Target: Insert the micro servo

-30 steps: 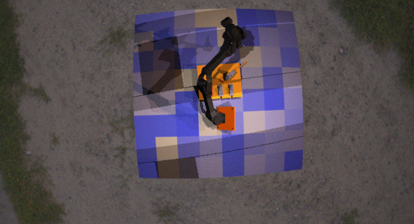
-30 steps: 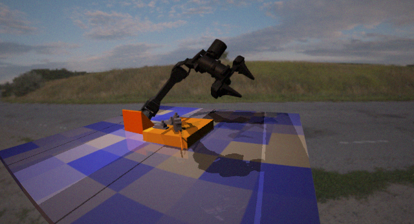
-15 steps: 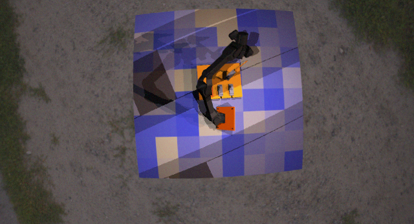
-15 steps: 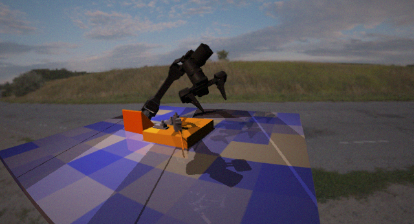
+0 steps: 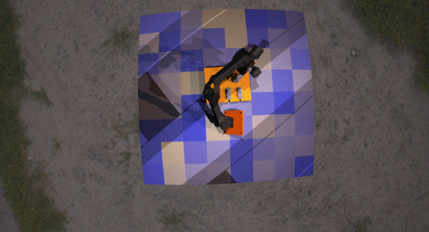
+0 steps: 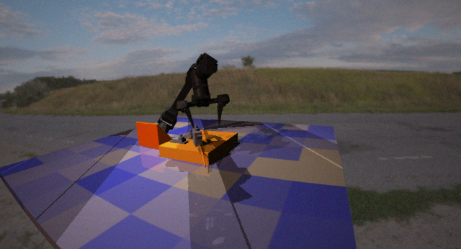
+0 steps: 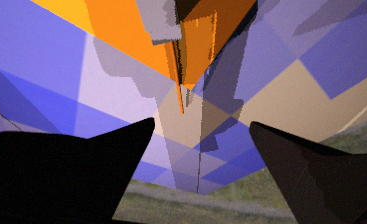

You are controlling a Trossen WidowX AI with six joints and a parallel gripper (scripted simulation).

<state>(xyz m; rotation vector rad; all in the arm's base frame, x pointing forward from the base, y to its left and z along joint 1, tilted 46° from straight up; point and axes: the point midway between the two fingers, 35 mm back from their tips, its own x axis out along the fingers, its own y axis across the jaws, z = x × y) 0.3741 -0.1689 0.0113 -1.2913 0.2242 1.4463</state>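
Now: gripper tip 8 cm past the orange deck, 13 cm to the right of it and 12 cm above it.
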